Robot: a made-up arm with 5 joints. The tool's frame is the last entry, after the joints. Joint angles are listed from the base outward.
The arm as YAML. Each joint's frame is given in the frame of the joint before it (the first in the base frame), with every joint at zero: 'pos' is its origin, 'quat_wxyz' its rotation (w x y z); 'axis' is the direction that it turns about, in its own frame. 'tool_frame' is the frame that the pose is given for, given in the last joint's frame.
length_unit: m
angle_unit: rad
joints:
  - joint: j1
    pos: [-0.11, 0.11, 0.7]
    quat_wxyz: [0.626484, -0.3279, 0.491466, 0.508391]
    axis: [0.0, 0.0, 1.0]
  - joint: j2
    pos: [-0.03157, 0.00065, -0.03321]
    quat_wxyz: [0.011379, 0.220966, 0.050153, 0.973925]
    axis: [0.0, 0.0, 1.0]
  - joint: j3
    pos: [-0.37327, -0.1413, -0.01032]
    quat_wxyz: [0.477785, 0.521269, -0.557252, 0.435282]
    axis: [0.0, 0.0, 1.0]
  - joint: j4
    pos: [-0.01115, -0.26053, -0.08]
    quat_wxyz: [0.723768, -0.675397, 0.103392, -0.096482]
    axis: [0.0, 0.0, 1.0]
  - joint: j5
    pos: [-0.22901, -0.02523, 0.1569]
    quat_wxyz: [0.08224, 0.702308, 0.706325, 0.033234]
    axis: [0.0, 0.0, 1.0]
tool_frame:
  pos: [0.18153, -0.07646, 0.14]
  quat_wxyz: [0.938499, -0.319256, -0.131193, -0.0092]
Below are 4 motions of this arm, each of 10 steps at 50 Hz.
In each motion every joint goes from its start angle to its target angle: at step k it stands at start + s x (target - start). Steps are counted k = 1, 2, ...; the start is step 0. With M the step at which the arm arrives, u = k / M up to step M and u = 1 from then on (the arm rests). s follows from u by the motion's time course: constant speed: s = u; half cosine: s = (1 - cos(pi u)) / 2; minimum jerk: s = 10 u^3 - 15 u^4 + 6 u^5.
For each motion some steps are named. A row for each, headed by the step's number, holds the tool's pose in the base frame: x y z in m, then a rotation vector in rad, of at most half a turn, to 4 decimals.
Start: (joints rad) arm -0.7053 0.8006 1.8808 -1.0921 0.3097
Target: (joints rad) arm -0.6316 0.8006 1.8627 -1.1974 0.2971
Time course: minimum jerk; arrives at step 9
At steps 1, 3, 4, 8, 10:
1: 0.0411 0.2310 0.2127 -1.4572 0.8144 1.5607
3: 0.0331 0.2340 0.2067 -1.4282 0.8172 1.5894
4: 0.0254 0.2368 0.2012 -1.4005 0.8198 1.6161
8: -0.0006 0.2462 0.1847 -1.3111 0.8278 1.6990
10: -0.0011 0.2464 0.1844 -1.3093 0.8280 1.7006

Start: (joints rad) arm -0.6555 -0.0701 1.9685 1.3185 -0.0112
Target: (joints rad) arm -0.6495 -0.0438 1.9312 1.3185 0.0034
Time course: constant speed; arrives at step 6
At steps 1, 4, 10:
1: -0.1665 0.3039 0.2566 1.8831 0.9530 1.9149
4: -0.1756 0.3065 0.2643 1.9166 0.9487 1.9269
10: -0.1815 0.3081 0.2695 1.9391 0.9456 1.9347

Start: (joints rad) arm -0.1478 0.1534 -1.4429 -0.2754 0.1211
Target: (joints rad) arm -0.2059 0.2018 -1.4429 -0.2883 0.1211
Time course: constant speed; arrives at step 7
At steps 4, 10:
4: -0.0274 -0.2107 0.2057 0.7942 -0.5728 -0.1144
10: -0.0285 -0.2126 0.2076 0.7900 -0.5851 -0.1204

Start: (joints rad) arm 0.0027 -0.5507 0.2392 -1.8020 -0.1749
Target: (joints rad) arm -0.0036 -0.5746 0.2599 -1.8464 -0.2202
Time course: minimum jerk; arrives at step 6
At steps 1, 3, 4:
1: 0.0992 0.3188 0.6743 -0.7989 -1.1852 1.5313
3: 0.1006 0.3250 0.6736 -0.8163 -1.1865 1.5314
4: 0.1014 0.3288 0.6732 -0.8271 -1.1872 1.5313

